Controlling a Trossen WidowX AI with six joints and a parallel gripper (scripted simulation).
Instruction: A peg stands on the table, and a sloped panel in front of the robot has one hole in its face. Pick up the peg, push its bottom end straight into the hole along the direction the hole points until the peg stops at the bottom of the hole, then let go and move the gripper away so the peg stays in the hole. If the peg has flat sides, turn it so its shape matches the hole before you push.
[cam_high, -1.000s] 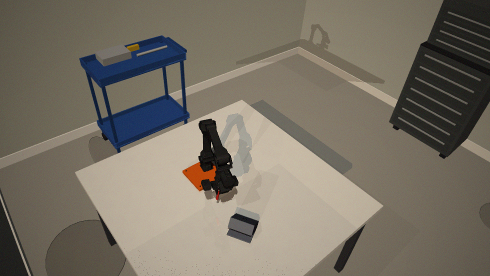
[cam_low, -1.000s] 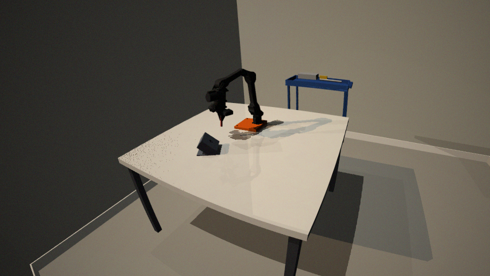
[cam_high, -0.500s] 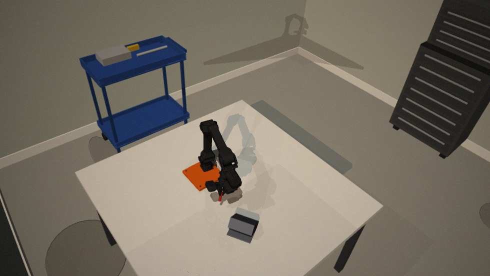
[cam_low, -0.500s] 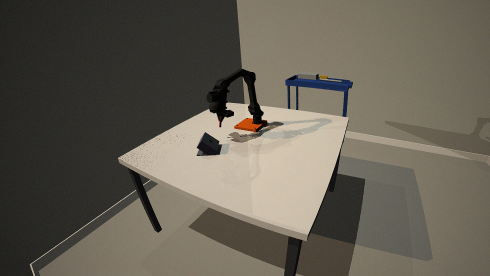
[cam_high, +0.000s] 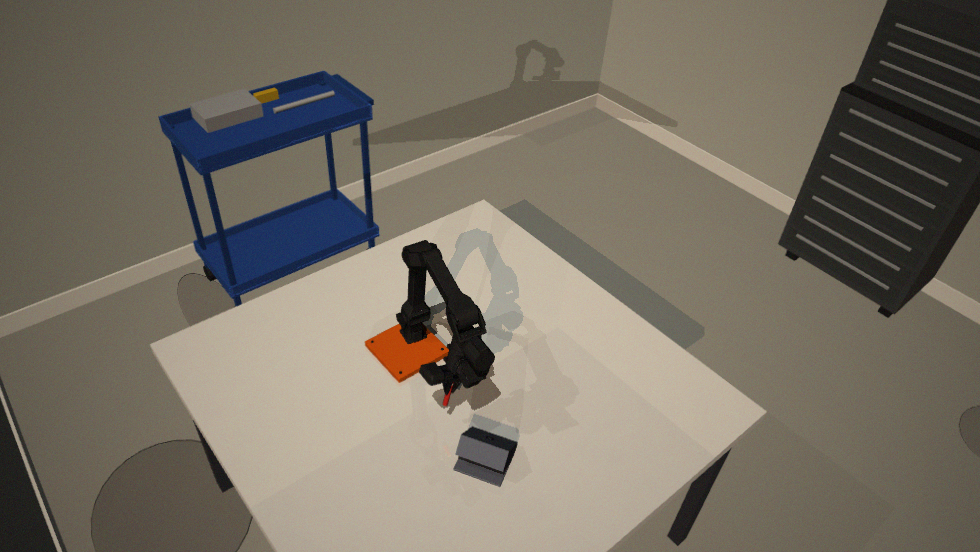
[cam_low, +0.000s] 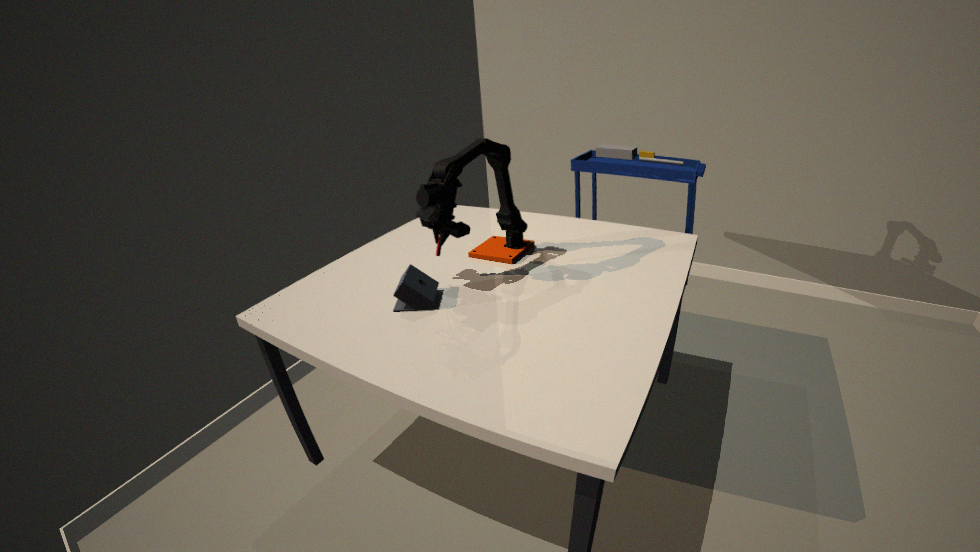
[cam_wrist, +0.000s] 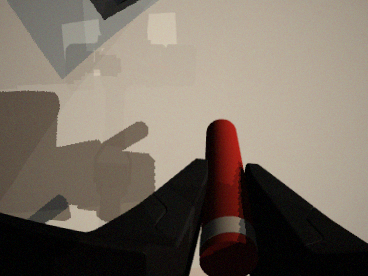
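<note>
The dark grey sloped panel lies 15 cm ahead of my gripper tip, 9 cm below it and 4 cm to the left of it.
</note>
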